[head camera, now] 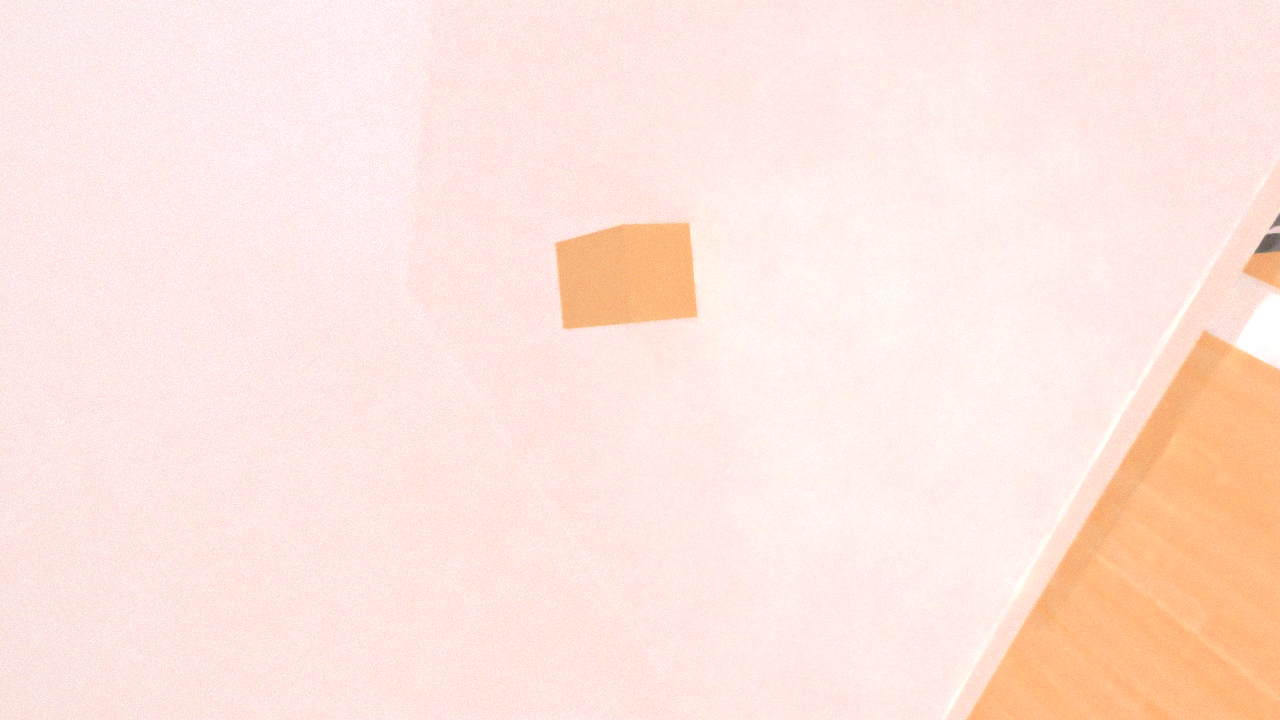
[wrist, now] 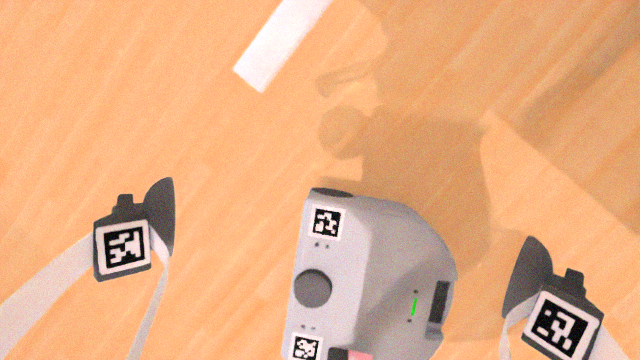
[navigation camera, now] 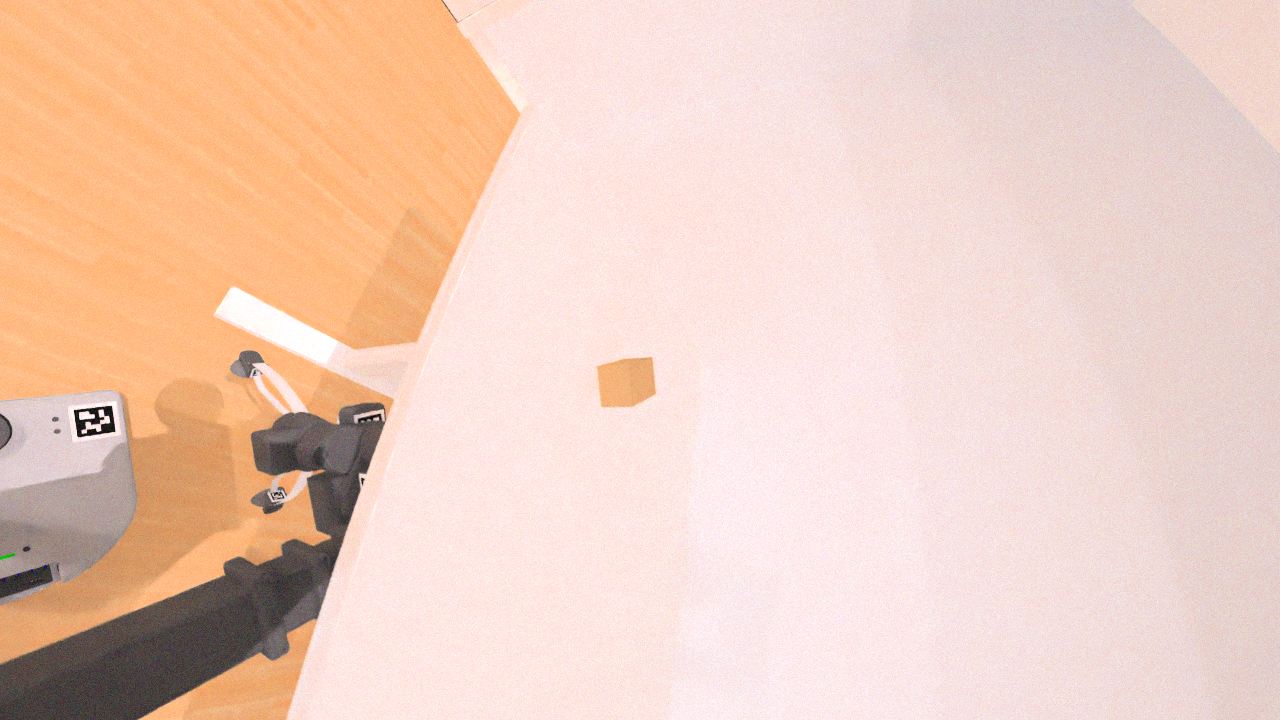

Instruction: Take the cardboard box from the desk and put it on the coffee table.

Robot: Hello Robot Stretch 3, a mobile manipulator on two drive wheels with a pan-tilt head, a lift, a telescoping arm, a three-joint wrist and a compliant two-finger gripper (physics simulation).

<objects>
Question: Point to my gripper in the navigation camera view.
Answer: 253,432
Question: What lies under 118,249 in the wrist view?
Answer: My gripper.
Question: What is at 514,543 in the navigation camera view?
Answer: A white desk.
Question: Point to a white desk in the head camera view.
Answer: At 946,266
</objects>
